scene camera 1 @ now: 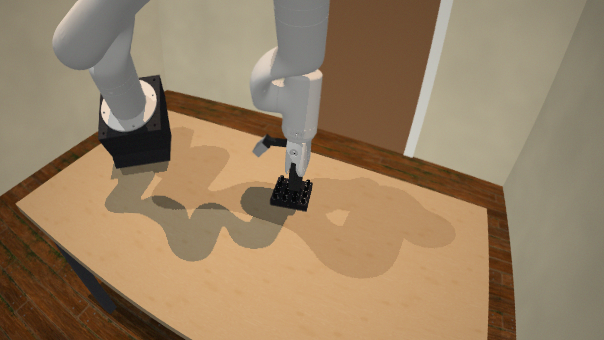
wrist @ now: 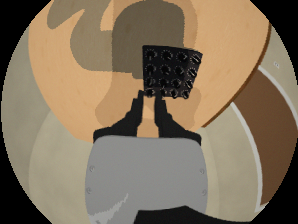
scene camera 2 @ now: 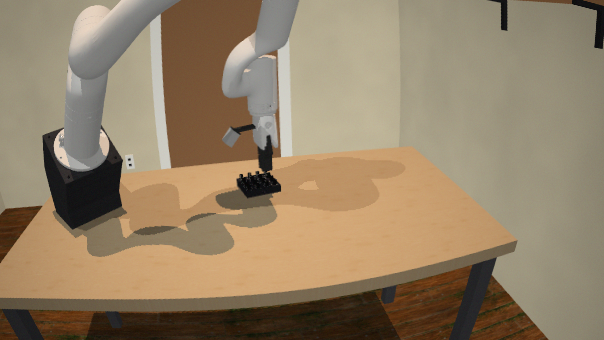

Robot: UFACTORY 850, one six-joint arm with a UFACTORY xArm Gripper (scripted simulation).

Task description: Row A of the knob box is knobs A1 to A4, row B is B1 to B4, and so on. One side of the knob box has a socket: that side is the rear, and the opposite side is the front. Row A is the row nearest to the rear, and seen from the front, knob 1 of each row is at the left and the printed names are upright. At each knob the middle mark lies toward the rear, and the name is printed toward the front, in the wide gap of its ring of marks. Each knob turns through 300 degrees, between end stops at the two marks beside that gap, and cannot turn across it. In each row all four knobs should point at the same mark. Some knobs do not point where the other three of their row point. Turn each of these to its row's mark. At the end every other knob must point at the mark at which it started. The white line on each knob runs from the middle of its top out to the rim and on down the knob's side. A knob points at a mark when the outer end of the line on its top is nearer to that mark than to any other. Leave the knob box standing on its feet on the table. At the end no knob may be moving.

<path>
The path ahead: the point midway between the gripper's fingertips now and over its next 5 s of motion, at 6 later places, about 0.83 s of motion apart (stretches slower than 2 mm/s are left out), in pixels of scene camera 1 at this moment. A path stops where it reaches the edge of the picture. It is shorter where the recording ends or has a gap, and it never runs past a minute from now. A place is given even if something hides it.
My gripper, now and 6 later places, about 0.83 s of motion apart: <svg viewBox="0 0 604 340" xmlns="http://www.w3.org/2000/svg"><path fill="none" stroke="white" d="M295 186L294 194L294 195L294 198L294 191L295 187L295 185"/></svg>
</path>
